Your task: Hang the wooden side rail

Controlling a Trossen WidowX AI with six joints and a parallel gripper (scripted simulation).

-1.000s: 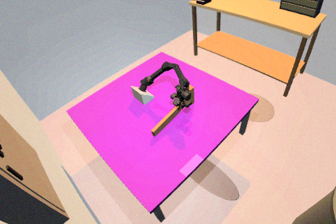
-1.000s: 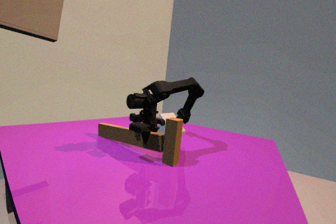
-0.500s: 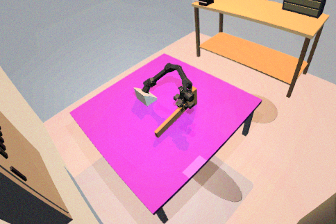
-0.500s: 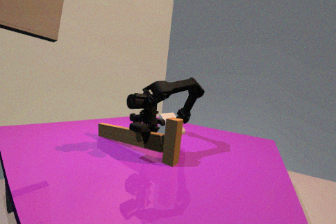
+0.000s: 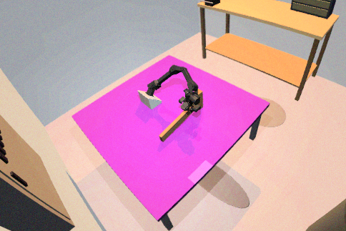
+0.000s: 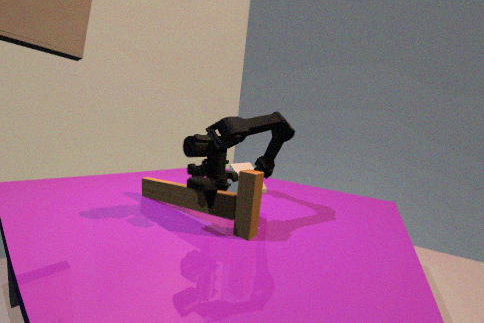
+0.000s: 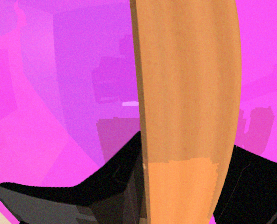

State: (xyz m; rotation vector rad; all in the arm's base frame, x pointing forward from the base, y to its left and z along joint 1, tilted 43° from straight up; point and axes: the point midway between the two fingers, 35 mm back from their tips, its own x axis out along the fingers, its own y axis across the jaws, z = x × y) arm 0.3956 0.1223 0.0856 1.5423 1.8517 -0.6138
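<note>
Right now the headboard post is 2 cm behind my gripper tip, 12 cm to the left of it and 4 cm above it.
</note>
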